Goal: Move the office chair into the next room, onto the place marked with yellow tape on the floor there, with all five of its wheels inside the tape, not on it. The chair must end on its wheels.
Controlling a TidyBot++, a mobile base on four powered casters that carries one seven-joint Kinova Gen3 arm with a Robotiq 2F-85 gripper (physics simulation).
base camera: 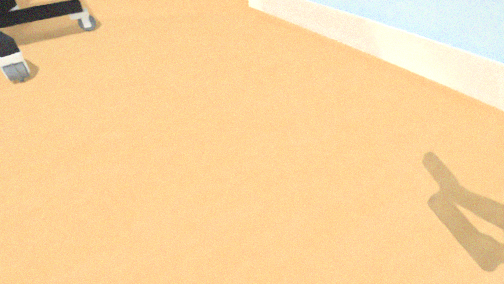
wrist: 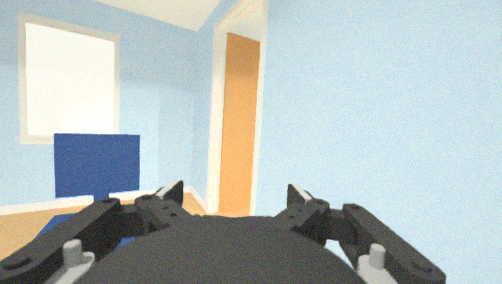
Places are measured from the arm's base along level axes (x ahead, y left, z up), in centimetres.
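Where they show: gripper, between the fingertips: [wrist: 236,193].
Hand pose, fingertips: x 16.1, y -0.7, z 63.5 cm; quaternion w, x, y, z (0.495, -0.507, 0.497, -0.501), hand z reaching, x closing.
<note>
After its pixels a point has its place.
The office chair [base camera: 42,14] @(x 113.2, y 60.1, z -30.9 cm) [wrist: 97,164] @(x 122.5, y 89.4, z 38.9 cm) stands to the left. In the wrist view its blue backrest rises at the left, with part of the blue seat low behind the gripper's left finger linkage. In the base camera view two black legs of its base with grey wheels show at the top left corner. My gripper [wrist: 236,193] @(x 16.1, y -0.7, z 63.5 cm) is open, with nothing between its fingers, and is apart from the chair. The yellow tape does not show in either view.
A doorway with a white frame [wrist: 216,120] @(x 225.1, y 28.9, z 73.3 cm) stands ahead, near the middle, with an orange-brown surface [wrist: 240,125] @(x 235.1, y 0.5, z 69.2 cm) in it. A blue wall [wrist: 380,110] @(x 69.8, y -52.8, z 78.1 cm) [base camera: 450,25] @(x 71.6, y -51.8, z -26.6 cm) with a white baseboard [base camera: 400,47] @(x 79.1, y -46.1, z -34.8 cm) runs along the right. A window [wrist: 70,80] @(x 226.1, y 196.5, z 108.5 cm) is at the left. The gripper's shadow falls on the floor [base camera: 225,150] @(x 48.9, y 1.3, z -39.7 cm).
</note>
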